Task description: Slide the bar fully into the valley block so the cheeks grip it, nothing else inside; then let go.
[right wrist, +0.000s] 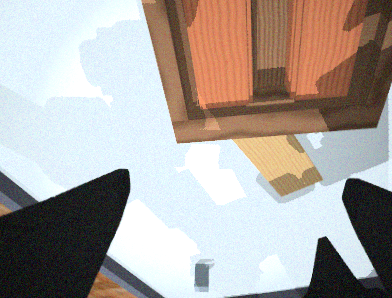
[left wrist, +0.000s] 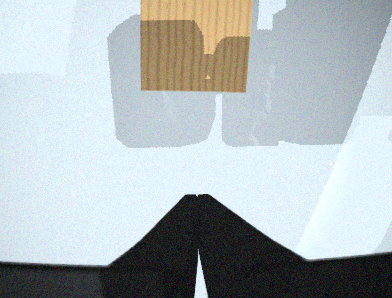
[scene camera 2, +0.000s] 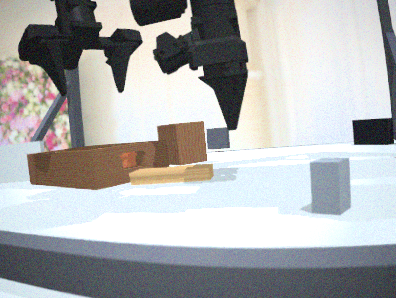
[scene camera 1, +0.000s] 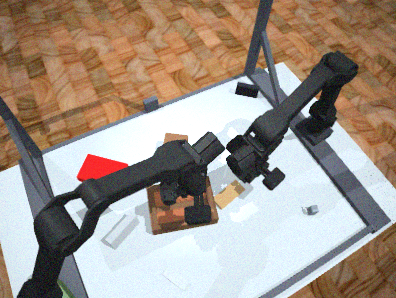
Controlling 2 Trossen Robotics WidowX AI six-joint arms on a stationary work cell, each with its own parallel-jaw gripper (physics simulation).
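Frame: origin at the left arm's base, x right, y ahead, z up, level; centimetres.
Seen in the pictures: left gripper, between the fingertips: (right wrist: 323,238) (left wrist: 196,206) (scene camera 2: 232,130); right gripper, between the fingertips: (right wrist: 236,183) (scene camera 2: 94,93) (scene camera 1: 204,197); left arm's base, origin of its link: (scene camera 1: 315,127).
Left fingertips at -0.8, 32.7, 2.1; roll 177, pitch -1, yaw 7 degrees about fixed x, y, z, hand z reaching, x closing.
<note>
Offsets run from my left fingertips to a thing's middle, as dx, dy, dz. "spot": to the spot under its first point.
The light wooden bar {-0.7, +8.3, -5.0} (scene camera 1: 227,196) (scene camera 2: 160,175) (left wrist: 175,55) (right wrist: 272,160) lies flat on the table beside the brown box-like valley block {+4.5, +22.9, -3.2} (scene camera 1: 170,230) (scene camera 2: 80,170) (right wrist: 265,129). In the right wrist view the rim hides the bar's near end, so I cannot tell whether they touch. Two orange cheeks {spot: -0.1, +20.6, -1.8} (right wrist: 220,55) {spot: +5.5, +17.6, -1.8} (right wrist: 325,50) stand inside the block, with a gap between them. My left gripper (scene camera 2: 232,128) (left wrist: 196,206) is shut and empty, above the table just off the bar's outer end. My right gripper (scene camera 2: 92,93) (right wrist: 236,183) is open and empty, high over the block.
A brown block {+21.9, +13.5, -2.0} (scene camera 1: 176,136) (scene camera 2: 182,143) stands behind the valley block. A red piece {+28.4, +37.4, -4.3} (scene camera 1: 100,167) and a pale bar {+7.3, +41.4, -2.3} (scene camera 1: 120,231) lie at the left. A small grey block {-20.5, -9.9, -4.0} (scene camera 1: 310,210) (scene camera 2: 330,187) (right wrist: 202,275) and a black block {+28.7, -24.1, -3.2} (scene camera 1: 247,90) (scene camera 2: 372,131) stand at the right in scene camera 1.
</note>
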